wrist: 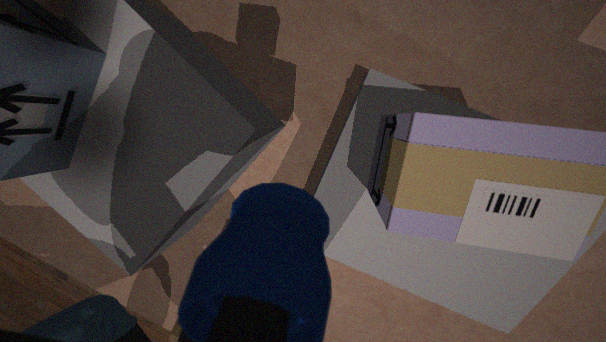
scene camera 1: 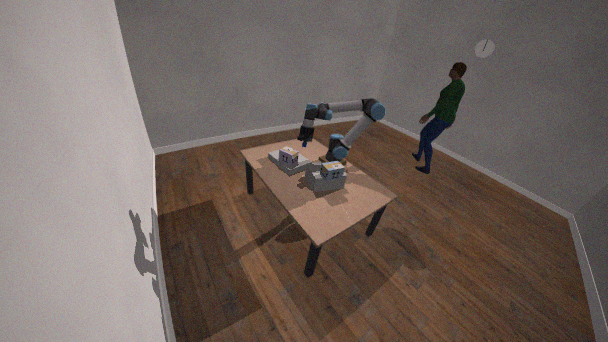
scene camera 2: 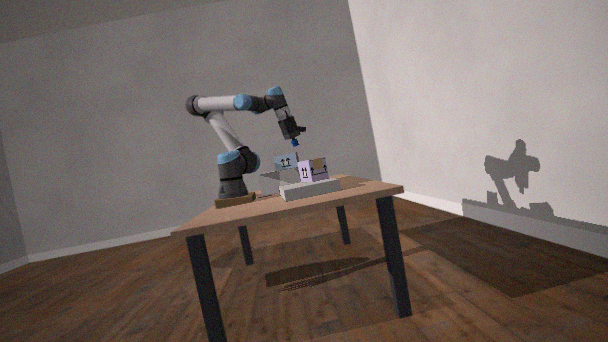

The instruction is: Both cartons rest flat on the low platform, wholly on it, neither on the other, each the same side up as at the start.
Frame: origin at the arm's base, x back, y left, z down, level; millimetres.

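Seen in the pictures: hand, its tool point: [wrist: 279,225] [scene camera 1: 304,146] [scene camera 2: 296,145]; arm's base, origin of its link: [scene camera 1: 333,158] [scene camera 2: 233,196].
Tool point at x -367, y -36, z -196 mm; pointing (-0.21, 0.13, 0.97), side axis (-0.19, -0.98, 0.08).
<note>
Pixels of each thing's top centre, then the offset from my tool point to it. Level surfaces: height alone.
- lilac carton, centre of its top: [wrist: 499,189] [scene camera 2: 310,159] [scene camera 1: 289,150] dz +86, dx -34, dy -128 mm
- low grey platform, centre of its top: [wrist: 447,216] [scene camera 2: 305,182] [scene camera 1: 289,157] dz +188, dx +21, dy -178 mm
- blue-grey carton, centre of its top: [scene camera 2: 285,154] [scene camera 1: 333,165] dz +27, dx +25, dy +277 mm
- taller grey block, centre of its top: [wrist: 111,149] [scene camera 2: 283,169] [scene camera 1: 326,169] dz +116, dx +62, dy +201 mm
- wooden table, height of its surface: dz +236 mm
A lilac carton [scene camera 1: 288,156] [scene camera 2: 313,170] [wrist: 500,185] with a tan tape band and a barcode label rests upright and flat on the low grey platform [scene camera 1: 304,163] [scene camera 2: 310,190] [wrist: 450,280]. A blue-grey carton [scene camera 1: 332,170] [scene camera 2: 286,161] [wrist: 40,100] stands upright on the taller grey block [scene camera 1: 327,184] [scene camera 2: 270,185] [wrist: 150,150]; its arrows point up in scene camera 2. My blue suction cup [scene camera 1: 304,144] [scene camera 2: 295,143] [wrist: 280,215] is open, tilted, and holds nothing. It hangs in the air above the level of both cartons, apart from them. The wrist view cuts off parts of both cartons.
The wooden table [scene camera 1: 320,225] [scene camera 2: 210,222] carries both supports and the arm's base [scene camera 1: 337,150] [scene camera 2: 232,187]. The taller block stands close beside the low platform with a narrow gap. A person [scene camera 1: 445,110] stands on the floor beyond the table.
</note>
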